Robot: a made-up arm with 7 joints.
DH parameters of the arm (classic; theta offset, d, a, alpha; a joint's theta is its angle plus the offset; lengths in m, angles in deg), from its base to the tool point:
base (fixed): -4.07 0 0 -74.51
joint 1: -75.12 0.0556 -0.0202 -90
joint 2: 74 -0.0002 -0.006 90
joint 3: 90 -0.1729 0.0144 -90
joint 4: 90 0.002 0.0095 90
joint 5: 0 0.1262 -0.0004 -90
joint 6: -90 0 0.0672 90
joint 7: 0 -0.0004 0 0
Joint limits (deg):
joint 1: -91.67..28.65
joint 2: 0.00..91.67
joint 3: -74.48..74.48
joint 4: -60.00..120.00
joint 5: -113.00..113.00
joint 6: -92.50..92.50
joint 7: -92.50..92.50
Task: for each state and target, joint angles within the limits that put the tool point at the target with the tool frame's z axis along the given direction. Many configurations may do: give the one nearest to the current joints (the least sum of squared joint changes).
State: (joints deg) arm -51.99 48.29 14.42 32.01 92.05 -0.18 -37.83
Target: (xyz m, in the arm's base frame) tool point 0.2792 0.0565 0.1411 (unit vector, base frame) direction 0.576 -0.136 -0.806
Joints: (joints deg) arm -91.47 56.01 -28.85 5.39 113.00 -8.17 -37.83
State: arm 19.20 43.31 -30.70 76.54 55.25 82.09 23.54
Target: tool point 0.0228 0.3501 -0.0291 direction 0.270 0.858 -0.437
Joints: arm 28.57 75.38 3.88 52.96 96.88 92.50 23.54
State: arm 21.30 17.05 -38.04 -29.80 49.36 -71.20 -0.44
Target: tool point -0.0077 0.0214 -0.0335 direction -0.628 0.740 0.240
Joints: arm 27.94 21.08 -59.44 -60.00 11.68 -59.05 -0.44
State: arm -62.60 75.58 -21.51 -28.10 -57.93 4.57 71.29
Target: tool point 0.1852 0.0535 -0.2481 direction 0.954 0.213 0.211
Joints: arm -29.34 35.40 -43.20 18.76 -92.72 32.69 71.29
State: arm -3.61 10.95 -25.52 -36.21 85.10 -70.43 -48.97
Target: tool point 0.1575 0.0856 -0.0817 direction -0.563 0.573 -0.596
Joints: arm -27.26 55.05 -0.48 -41.28 97.00 -84.71 -48.97
